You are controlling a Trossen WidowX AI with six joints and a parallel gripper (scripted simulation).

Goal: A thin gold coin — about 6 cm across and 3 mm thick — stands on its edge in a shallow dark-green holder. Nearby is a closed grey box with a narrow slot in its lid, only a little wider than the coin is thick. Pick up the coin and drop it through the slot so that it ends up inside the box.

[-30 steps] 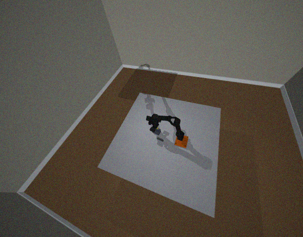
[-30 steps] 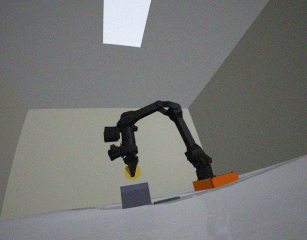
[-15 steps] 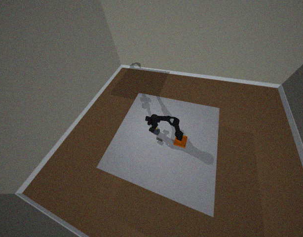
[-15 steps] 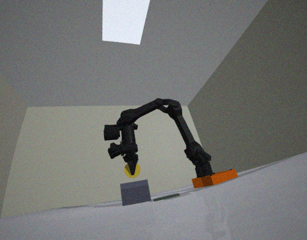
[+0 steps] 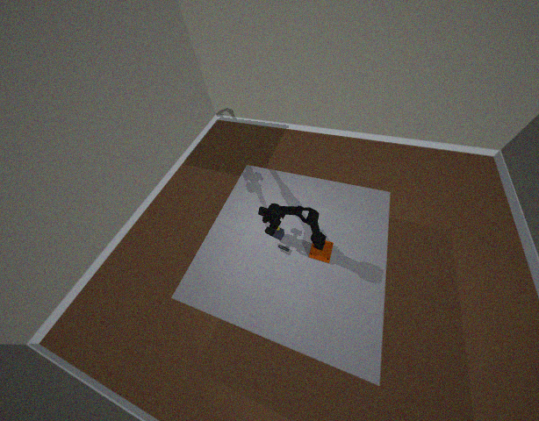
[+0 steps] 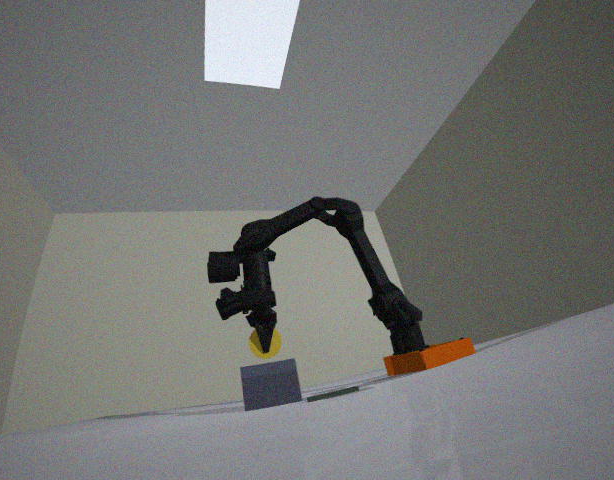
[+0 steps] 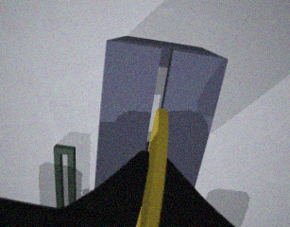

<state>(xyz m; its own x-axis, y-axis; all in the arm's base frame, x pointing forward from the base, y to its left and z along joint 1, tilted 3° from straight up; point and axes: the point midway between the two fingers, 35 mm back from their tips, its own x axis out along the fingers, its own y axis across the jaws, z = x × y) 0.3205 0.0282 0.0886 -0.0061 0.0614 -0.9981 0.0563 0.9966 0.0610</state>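
Right now my gripper tip is 20 mm below the coin.
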